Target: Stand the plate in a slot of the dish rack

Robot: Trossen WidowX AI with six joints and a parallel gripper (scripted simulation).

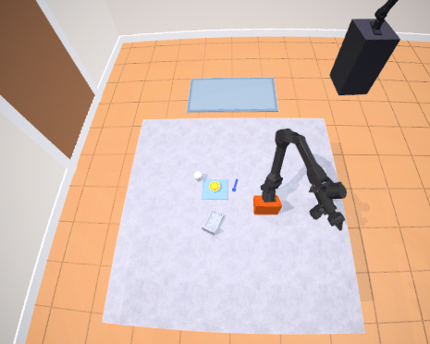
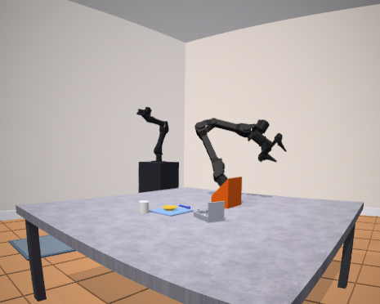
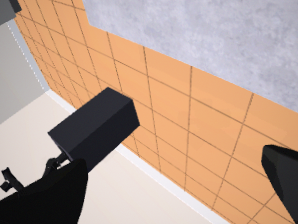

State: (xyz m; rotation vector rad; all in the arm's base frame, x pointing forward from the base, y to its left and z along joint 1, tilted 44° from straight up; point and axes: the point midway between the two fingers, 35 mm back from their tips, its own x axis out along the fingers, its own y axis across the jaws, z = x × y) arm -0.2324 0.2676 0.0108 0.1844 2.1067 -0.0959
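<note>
Now: the yellow plate 55 cm ahead of my gripper tip, 35 cm to the right of it and 23 cm below it. Also, from my gripper tip: dish rack (57 cm ahead, 13 cm to the right, 22 cm below); blue utensil (43 cm ahead, 34 cm to the right, 24 cm below); blue placemat (55 cm ahead, 34 cm to the right, 25 cm below).
</note>
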